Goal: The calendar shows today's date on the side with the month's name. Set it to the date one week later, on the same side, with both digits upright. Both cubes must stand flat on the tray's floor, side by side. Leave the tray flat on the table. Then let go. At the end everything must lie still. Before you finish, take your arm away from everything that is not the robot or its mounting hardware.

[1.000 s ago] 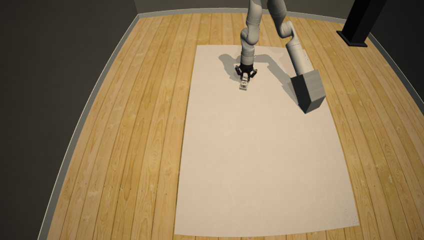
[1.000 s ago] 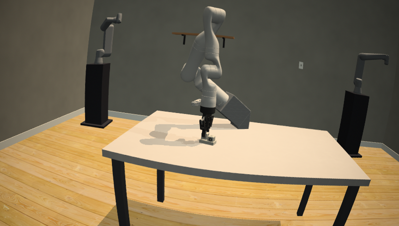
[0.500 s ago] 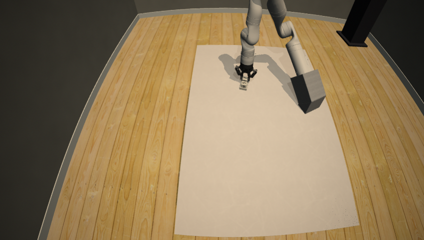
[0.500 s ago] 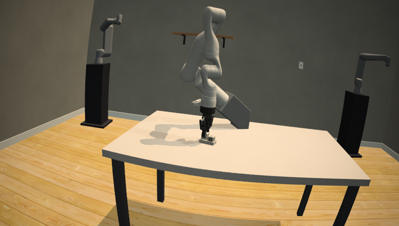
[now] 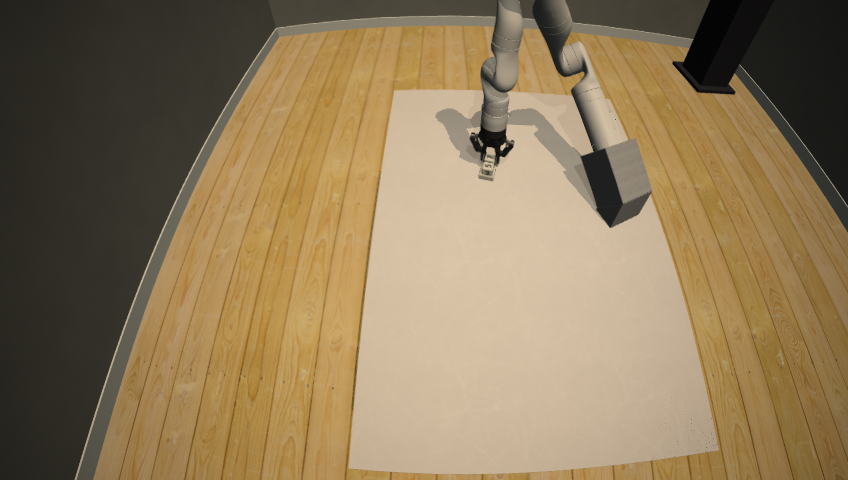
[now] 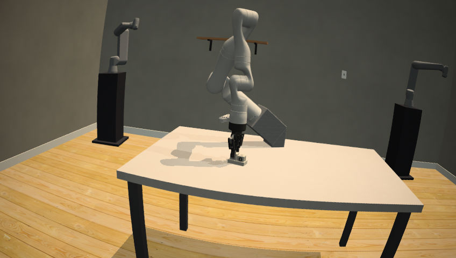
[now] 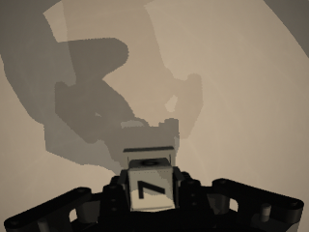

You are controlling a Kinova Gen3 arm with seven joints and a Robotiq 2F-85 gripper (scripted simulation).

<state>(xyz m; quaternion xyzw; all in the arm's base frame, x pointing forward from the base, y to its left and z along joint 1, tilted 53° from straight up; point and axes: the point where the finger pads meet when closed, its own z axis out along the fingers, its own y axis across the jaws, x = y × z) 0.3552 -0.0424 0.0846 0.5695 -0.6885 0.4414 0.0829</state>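
My hand is 10 mm above the white digit cube. Also, from my hand: white calendar tray: 30 mm below, 20 mm to the left.
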